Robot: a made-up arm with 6 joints. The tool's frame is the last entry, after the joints.
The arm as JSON. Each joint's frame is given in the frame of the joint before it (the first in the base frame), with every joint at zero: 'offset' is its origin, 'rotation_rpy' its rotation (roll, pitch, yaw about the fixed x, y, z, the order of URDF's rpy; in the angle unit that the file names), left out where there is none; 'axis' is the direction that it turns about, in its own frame. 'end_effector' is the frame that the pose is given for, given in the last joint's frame.
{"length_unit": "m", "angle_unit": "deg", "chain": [
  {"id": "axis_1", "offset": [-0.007, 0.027, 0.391], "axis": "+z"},
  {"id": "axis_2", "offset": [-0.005, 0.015, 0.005], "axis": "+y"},
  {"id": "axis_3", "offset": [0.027, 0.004, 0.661], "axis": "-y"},
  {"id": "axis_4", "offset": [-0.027, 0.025, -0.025], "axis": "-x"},
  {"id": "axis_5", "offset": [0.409, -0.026, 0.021], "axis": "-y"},
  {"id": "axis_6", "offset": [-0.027, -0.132, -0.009], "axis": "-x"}
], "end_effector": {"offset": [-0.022, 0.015, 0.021], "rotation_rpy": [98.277, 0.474, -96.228]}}
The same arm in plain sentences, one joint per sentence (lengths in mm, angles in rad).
The arm has six revolute joints in a row. What follows holds with every joint at zero, and every direction is one of the base frame's.
Joint 1 is mounted 7 mm along -x and 27 mm along +y and 391 mm along +z from the base frame's origin and turns about +z.
Joint 2 is mounted 5 mm along -x and 15 mm along +y and 5 mm along +z from joint 1 and turns about +y.
Joint 3 is mounted 27 mm along +x and 4 mm along +y and 661 mm along +z from joint 2 and turns about -y.
Joint 4 is mounted 27 mm along -x and 25 mm along +y and 25 mm along -z from joint 3 and turns about -x.
Joint 5 is mounted 409 mm along +x and 26 mm along -y and 21 mm along +z from joint 4 and turns about -y.
Joint 6 is mounted 27 mm along -x and 132 mm along -y and 9 mm along -z from joint 5 and turns about -x.
The tool frame, which is the frame that the pose is given for, is mounted 22 mm along -x and 15 mm along +y and 21 mm along +z from joint 6; its axes are the base frame's turned by roll 1.7153, pitch 0.0083 and yaw -1.6795 rad (as in URDF: about the fixed x, then y, then z).

